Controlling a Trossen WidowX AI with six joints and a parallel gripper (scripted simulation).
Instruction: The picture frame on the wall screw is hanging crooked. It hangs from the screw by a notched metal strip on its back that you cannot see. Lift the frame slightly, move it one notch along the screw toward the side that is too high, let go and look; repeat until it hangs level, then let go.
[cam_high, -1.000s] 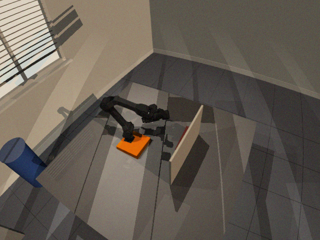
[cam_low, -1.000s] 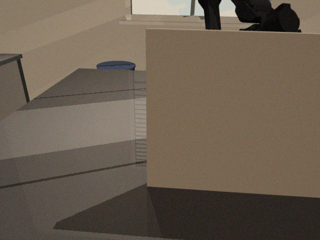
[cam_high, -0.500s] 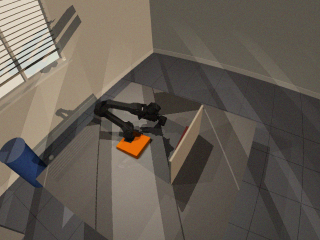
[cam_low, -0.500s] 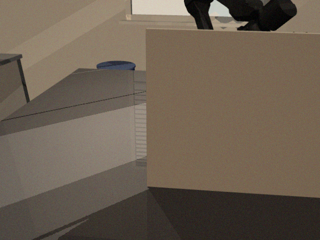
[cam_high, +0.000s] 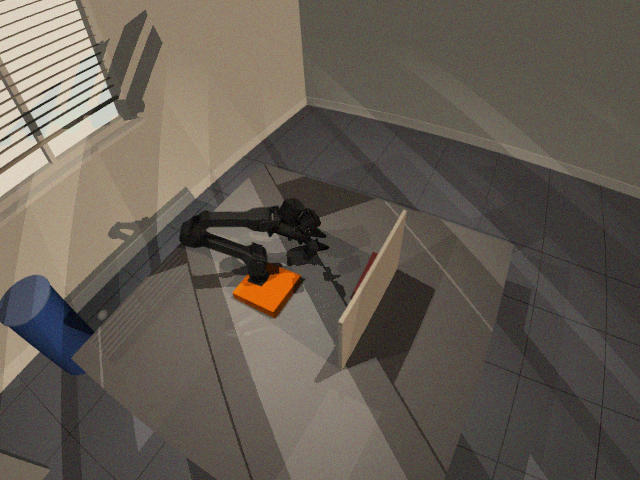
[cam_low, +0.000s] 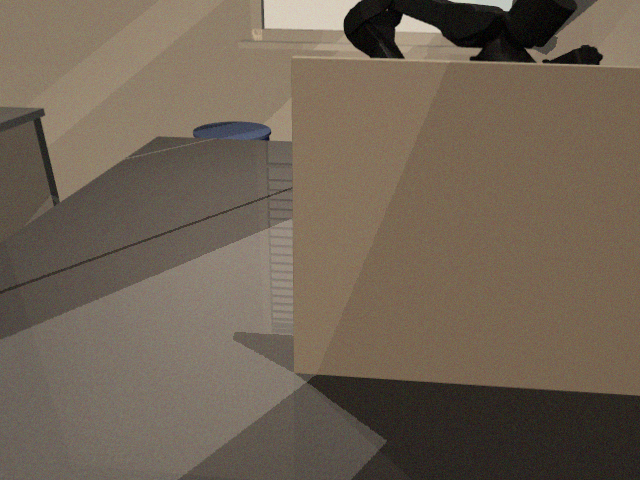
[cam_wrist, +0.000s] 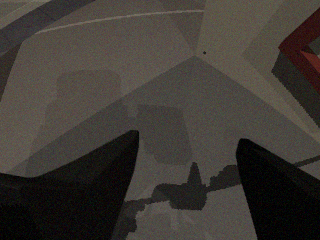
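The picture frame is 20 cm ahead of my gripper tip and 11 cm to the right of it. The rest, counted from my gripper tip: beige wall panel 21 cm ahead, 12 cm to the right, 1 cm below.
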